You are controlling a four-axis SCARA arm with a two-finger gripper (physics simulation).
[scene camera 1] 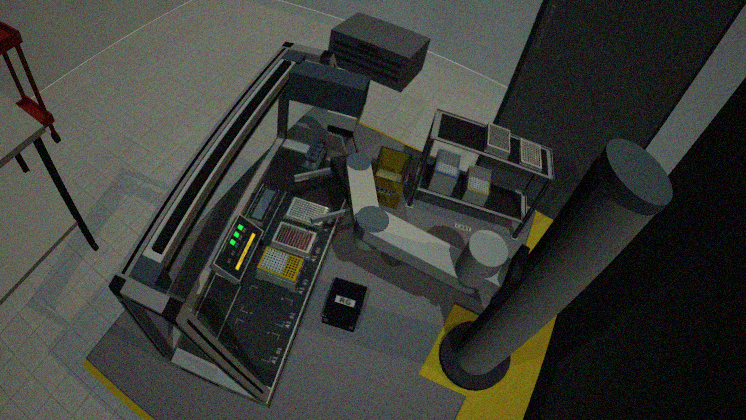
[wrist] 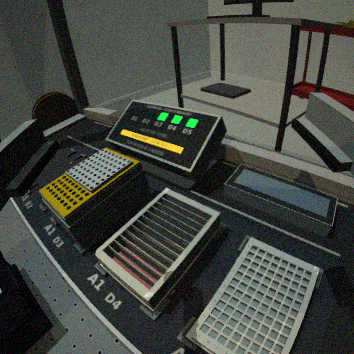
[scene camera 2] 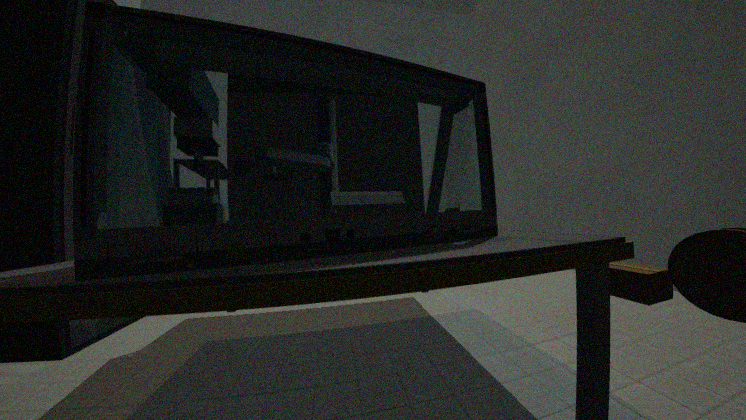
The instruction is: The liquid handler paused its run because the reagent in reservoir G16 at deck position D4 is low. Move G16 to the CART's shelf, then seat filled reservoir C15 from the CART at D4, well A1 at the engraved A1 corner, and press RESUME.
Labels:
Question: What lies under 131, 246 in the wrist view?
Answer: A reservoir.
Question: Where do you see a reservoir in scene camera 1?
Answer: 295, 240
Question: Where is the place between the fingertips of the gripper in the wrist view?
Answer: At 169, 115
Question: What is the gripper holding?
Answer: Nothing.

